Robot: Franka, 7 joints.
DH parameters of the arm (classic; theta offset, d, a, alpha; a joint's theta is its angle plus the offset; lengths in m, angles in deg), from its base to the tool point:
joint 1: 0 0.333 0 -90
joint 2: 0 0 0 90
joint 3: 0 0.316 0.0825 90
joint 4: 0 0 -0.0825 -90
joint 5: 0 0.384 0 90
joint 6: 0 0 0.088 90
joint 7: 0 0.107 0 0
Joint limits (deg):
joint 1: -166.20..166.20
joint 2: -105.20..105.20
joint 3: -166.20..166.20
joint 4: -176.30..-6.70
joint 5: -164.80..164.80
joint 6: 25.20..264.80
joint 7: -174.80..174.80
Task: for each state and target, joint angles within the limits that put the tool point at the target. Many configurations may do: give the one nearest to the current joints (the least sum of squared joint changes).
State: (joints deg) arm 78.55 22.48 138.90 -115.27 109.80 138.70 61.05
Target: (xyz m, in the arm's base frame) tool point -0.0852 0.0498 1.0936
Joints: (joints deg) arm 72.57 49.30 166.20 -78.77 111.07 122.21 61.05
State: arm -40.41 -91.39 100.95 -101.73 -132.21 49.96 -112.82
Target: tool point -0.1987 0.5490 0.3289
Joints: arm -15.53 -92.49 101.71 -111.73 -126.57 34.58 -112.82
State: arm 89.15 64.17 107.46 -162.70 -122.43 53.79 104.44
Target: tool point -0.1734 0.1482 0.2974
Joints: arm 54.87 56.06 112.40 -176.30 -93.84 25.20 104.44
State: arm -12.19 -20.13 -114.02 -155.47 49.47 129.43 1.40
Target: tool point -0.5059 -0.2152 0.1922
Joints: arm -23.97 -33.48 -134.18 -124.32 49.49 140.39 1.40
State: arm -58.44 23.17 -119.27 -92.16 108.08 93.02 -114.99
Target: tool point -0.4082 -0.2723 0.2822
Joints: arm -69.00 38.72 -87.49 -137.29 99.89 96.52 -114.99
